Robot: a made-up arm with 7 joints.
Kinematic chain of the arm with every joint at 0, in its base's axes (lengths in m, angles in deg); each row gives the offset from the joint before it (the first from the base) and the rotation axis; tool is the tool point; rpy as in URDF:
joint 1: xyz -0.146 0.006 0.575 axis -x
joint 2: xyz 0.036 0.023 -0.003 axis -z
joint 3: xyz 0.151 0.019 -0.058 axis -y
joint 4: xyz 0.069 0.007 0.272 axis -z
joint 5: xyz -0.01 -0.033 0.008 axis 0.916 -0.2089 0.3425
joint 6: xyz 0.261 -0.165 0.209 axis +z
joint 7: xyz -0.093 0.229 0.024 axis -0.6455 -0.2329 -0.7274
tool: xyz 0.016 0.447 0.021 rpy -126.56 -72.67 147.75
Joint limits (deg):
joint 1: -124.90..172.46
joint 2: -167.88..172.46
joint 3: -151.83..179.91
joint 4: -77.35..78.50
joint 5: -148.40..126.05
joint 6: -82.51..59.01
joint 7: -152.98..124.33
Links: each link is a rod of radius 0.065 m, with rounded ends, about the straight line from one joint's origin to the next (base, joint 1, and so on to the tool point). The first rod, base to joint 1, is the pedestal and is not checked.
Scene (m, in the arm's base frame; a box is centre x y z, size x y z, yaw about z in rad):
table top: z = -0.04
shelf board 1: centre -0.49 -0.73 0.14 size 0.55 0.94 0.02 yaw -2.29
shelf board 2: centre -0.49 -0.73 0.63 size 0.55 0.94 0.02 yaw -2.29
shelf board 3: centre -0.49 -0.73 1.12 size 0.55 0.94 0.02 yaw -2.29
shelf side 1: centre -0.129 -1.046 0.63 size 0.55 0.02 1 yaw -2.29
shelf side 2: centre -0.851 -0.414 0.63 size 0.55 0.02 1 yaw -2.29
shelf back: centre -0.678 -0.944 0.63 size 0.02 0.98 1 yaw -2.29
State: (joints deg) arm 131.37 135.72 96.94 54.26 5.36 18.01 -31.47
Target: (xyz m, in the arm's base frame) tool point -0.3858 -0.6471 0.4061
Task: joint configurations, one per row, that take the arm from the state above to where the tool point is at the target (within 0.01 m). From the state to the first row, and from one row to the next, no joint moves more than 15 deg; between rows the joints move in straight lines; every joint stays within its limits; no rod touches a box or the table.
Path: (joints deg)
1: 128.39 124.95 95.46 41.99 16.73 30.01 -40.55
2: 125.40 114.19 93.98 29.72 28.10 42.01 -49.62
3: 122.42 103.42 92.50 17.45 39.47 54.01 -58.70

